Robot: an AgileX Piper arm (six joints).
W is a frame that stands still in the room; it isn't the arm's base.
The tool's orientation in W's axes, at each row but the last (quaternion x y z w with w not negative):
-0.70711 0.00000 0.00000 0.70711
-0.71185 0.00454 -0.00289 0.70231
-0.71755 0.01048 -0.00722 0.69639
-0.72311 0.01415 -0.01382 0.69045
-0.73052 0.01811 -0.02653 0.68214
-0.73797 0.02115 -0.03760 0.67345
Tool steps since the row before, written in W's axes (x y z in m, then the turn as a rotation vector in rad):
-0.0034 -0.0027 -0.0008 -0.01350 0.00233 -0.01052
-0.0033 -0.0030 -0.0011 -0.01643 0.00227 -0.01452
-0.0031 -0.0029 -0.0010 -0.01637 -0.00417 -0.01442
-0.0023 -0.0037 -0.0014 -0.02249 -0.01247 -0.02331
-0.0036 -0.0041 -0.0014 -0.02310 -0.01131 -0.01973
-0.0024 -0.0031 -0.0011 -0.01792 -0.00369 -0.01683
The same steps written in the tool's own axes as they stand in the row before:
-0.0034 0.0008 -0.0027 -0.01350 0.01052 0.00233
-0.0033 0.0011 -0.0030 -0.01642 0.01453 0.00229
-0.0030 0.0011 -0.0029 -0.01620 0.01462 -0.00414
-0.0022 0.0016 -0.0037 -0.02199 0.02389 -0.01226
-0.0034 0.0016 -0.0042 -0.02262 0.02023 -0.01139
-0.0022 0.0013 -0.0032 -0.01801 0.01675 -0.00365

